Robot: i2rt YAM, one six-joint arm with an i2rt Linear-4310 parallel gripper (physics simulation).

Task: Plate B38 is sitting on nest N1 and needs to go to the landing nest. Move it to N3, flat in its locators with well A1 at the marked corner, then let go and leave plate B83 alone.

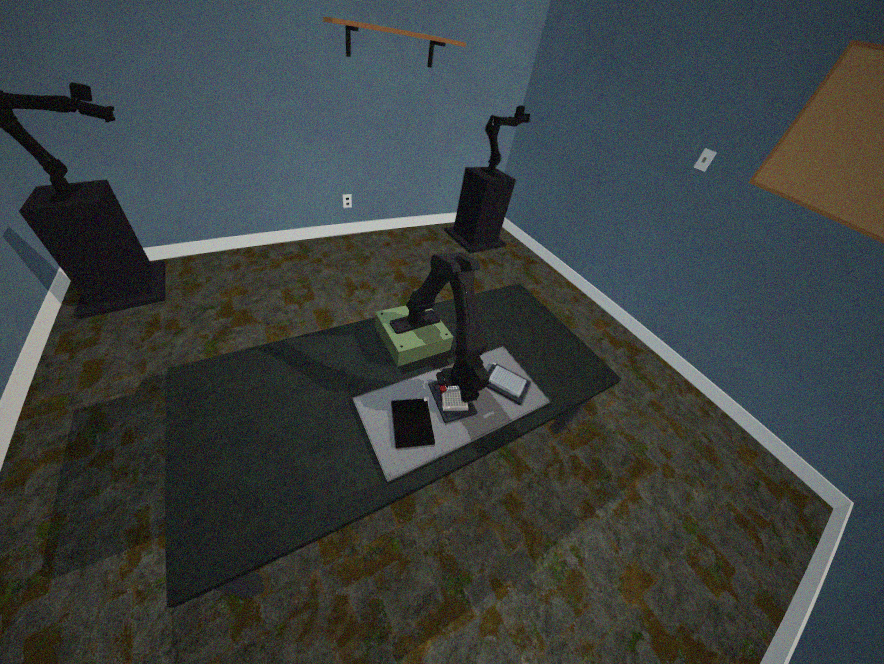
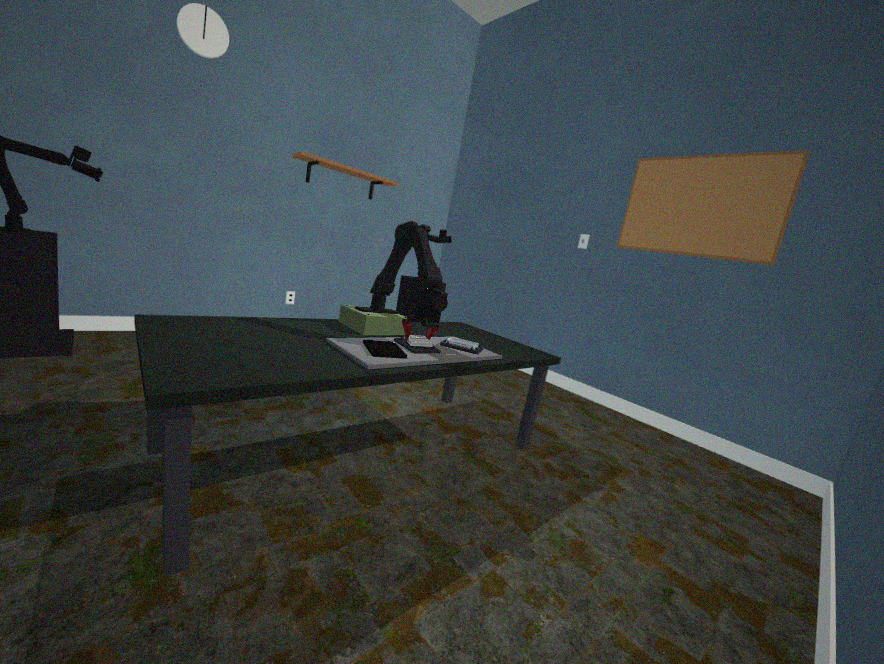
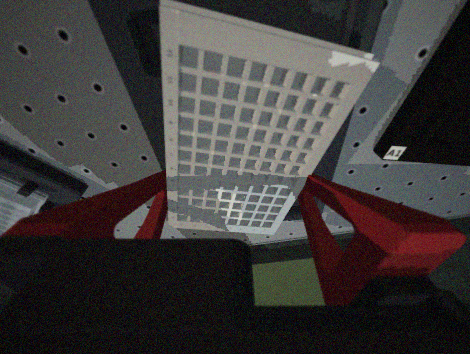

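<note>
A pale 96-well plate (image 1: 454, 400) (image 2: 420, 340) (image 3: 240, 105), by its place B38, sits on a dark nest (image 1: 457, 415) (image 3: 127, 87) in the middle of the board; its printed name is not readable. My gripper (image 2: 419, 336) (image 3: 234, 177) is over it with one red finger against each long side, shut on the plate. The black nest (image 1: 412, 423) (image 2: 384, 348) (image 3: 435, 100) beside it, with an A1 label at one corner, holds no plate. A clear plate (image 1: 508, 380) (image 2: 460, 344) (image 3: 20, 205), by its place B83, sits on the nest on the other side.
The nests stand on a grey perforated board (image 1: 377, 428) (image 3: 75, 120) on the dark table (image 1: 271, 457) (image 2: 235, 357). The green base block (image 1: 421, 351) (image 2: 371, 326) (image 3: 287, 282) under my arm stands behind the board. Two other arms stand on pedestals beyond the table.
</note>
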